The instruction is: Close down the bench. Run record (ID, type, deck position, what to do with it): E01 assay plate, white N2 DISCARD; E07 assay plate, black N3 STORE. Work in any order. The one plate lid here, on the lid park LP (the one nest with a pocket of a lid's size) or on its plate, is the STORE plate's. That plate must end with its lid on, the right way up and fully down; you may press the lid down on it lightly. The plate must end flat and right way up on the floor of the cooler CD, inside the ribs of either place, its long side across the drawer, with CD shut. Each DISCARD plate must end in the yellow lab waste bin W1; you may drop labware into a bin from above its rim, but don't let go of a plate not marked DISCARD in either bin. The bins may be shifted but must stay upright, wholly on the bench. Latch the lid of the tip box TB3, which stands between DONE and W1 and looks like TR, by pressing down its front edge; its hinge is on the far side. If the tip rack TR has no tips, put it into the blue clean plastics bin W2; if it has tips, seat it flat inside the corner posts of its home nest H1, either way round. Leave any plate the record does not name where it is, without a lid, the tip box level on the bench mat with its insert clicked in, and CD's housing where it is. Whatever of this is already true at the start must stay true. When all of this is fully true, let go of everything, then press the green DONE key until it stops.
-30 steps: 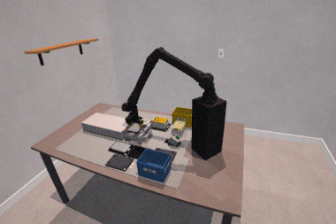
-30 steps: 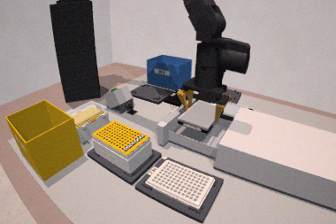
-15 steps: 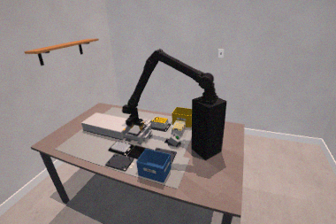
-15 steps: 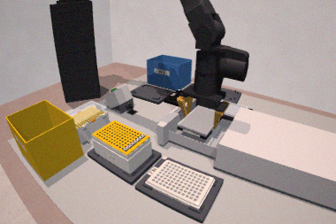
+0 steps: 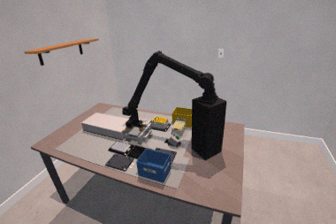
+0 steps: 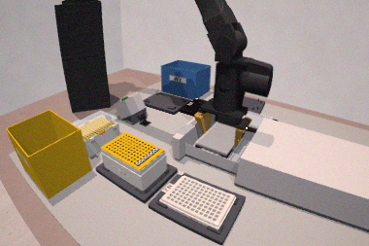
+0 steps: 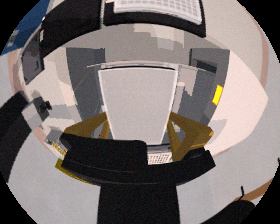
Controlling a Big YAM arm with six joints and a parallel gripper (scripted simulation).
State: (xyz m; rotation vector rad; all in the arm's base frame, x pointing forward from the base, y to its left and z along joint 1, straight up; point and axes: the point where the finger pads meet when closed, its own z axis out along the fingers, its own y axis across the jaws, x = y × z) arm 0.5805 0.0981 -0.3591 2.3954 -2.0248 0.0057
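Right now my hand is 3 cm short of the cooler drawer, 1 cm to the right of it and 2 cm above it. Also, from my hand: plate lid: right at my hand; then black plate: right at my hand; then tip rack TR: 10 cm behind, 21 cm to the right, 1 cm above.
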